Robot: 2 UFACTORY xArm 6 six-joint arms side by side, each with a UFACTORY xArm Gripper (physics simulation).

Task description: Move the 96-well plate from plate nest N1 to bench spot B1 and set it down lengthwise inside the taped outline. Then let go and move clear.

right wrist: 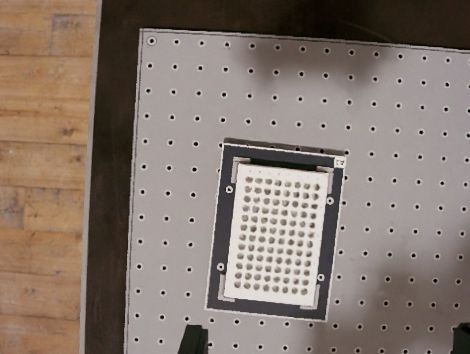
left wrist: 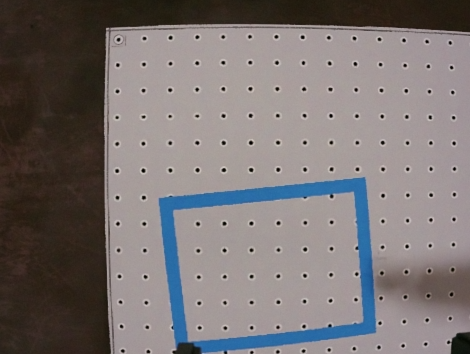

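Frame: origin at the left arm's base, x left, y back, z up, level; millimetres.
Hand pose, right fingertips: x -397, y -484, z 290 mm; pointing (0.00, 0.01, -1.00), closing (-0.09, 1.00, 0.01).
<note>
After its pixels a point has its place.
The white 96-well plate [right wrist: 277, 235] @(z 39, x -405, y -477 mm) sits in the dark plate nest [right wrist: 214, 280] @(z 25, x -354, y -531 mm), between its corner brackets, in the right wrist view. The blue taped outline [left wrist: 265, 194] @(z 13, x -51, y -446 mm) lies on the perforated board in the left wrist view, slightly turned to the rows of holes, with bare board inside it. My left gripper [left wrist: 322, 347] @(z 287, x -54, y -397 mm) is open, its fingertips at the bottom edge of its view, one over the outline's lower left corner. My right gripper [right wrist: 327, 340] @(z 290, x -397, y -484 mm) is open above the board, its fingertips at the bottom of its view, below the nest in the picture.
The light perforated board [left wrist: 280, 103] @(z 13, x -62, y -531 mm) [right wrist: 172, 154] @(z 13, x -471, y -585 mm) lies on a dark table top [left wrist: 50, 175] @(z 0, x 160, y -456 mm) [right wrist: 111, 150] @(z 0, x -469, y -649 mm). A wooden floor [right wrist: 40, 150] shows past the table's edge at the left of the right wrist view. Soft shadows fall on the board in both views.
</note>
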